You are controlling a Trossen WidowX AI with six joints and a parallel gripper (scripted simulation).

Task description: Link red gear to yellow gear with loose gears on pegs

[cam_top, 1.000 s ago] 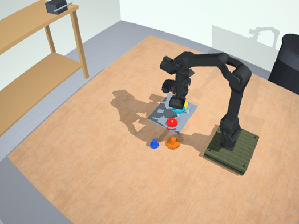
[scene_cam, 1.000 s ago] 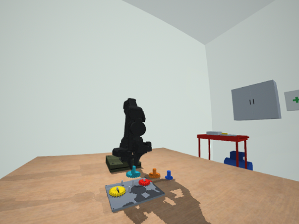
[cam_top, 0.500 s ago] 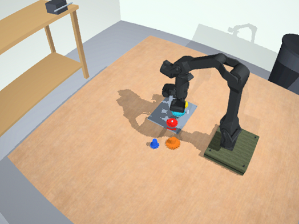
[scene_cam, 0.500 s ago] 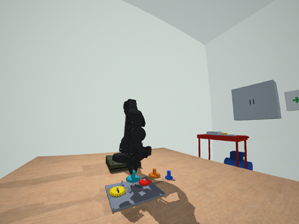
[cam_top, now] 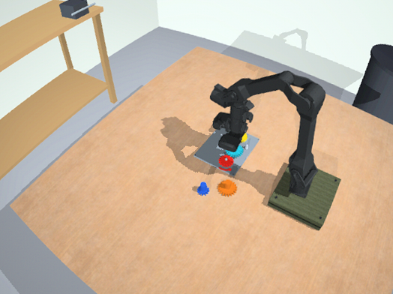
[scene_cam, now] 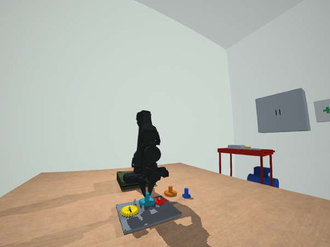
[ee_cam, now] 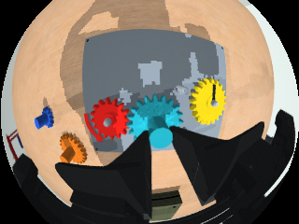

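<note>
Right now the red gear is 5 cm to the left of my gripper tip, 3 cm below it and 1 cm ahead of it. Round my gripper tip: cyan gear: 1 cm below; then yellow gear: 8 cm to the right, 3 cm below, 2 cm ahead; then orange gear: 15 cm to the left, 5 cm behind, 3 cm below.
</note>
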